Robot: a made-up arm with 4 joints.
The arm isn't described. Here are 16 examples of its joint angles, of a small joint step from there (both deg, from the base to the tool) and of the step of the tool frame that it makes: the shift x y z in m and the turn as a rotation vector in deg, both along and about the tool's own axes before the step.
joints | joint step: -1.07 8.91 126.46 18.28 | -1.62 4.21 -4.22 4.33
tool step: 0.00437 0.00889 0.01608 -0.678 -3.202 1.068
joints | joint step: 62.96 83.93 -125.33 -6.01 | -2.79 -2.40 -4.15 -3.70
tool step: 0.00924 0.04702 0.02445 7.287 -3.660 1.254
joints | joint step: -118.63 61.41 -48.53 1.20 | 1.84 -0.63 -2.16 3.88
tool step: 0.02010 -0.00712 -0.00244 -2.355 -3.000 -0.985
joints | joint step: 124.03 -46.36 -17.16 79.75 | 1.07 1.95 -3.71 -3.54
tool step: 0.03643 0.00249 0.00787 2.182 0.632 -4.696
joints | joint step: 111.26 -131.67 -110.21 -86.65 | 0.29 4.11 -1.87 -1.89
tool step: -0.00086 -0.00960 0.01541 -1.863 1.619 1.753
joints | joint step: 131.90 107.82 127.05 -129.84 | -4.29 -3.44 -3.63 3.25
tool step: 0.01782 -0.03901 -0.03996 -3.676 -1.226 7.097
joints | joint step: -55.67 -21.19 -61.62 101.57 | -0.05 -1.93 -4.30 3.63
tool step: 0.03722 -0.00084 0.00268 -1.888 0.171 -4.331
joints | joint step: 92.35 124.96 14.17 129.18 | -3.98 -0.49 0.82 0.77
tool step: -0.00780 0.00060 0.00415 -4.059 1.191 -0.893
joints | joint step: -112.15 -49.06 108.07 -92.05 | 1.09 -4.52 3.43 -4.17
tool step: -0.00061 -0.00636 0.00722 0.203 -2.523 -2.571
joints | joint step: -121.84 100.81 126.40 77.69 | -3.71 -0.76 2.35 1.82
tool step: -0.00191 0.00633 0.04430 -0.196 3.620 0.981
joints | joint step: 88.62 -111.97 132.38 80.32 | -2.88 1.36 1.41 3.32
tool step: 0.00484 -0.00497 -0.04862 -4.159 -2.810 0.764
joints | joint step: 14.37 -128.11 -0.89 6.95 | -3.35 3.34 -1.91 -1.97
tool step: 0.02208 -0.00627 0.01096 4.556 -3.523 -3.812
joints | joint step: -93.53 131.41 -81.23 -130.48 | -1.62 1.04 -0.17 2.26
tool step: -0.00056 0.00041 -0.01902 -3.470 1.594 0.313
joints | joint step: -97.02 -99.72 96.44 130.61 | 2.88 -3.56 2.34 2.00
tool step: -0.03288 -0.01971 -0.00998 -5.153 0.510 4.350
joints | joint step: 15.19 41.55 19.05 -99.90 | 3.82 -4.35 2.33 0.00
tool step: -0.03091 0.00331 0.02429 0.772 4.952 -0.230
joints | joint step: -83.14 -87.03 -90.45 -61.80 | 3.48 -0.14 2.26 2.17
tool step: -0.01145 0.01498 -0.02903 -2.070 4.052 -0.116
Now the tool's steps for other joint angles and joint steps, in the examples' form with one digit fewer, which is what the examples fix.
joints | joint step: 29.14 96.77 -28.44 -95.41 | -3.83 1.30 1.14 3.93
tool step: -0.0088 -0.0156 -0.0401 -7.89 0.59 -0.68
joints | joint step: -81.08 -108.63 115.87 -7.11 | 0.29 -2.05 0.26 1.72
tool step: 0.0028 -0.0061 -0.0133 -3.44 0.23 -1.18
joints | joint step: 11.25 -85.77 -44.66 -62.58 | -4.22 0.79 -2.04 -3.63
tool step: 0.0104 -0.0134 0.0385 6.00 -3.95 -0.01
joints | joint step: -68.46 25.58 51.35 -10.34 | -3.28 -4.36 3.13 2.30
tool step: -0.0172 -0.0103 -0.0024 -6.56 6.32 0.59
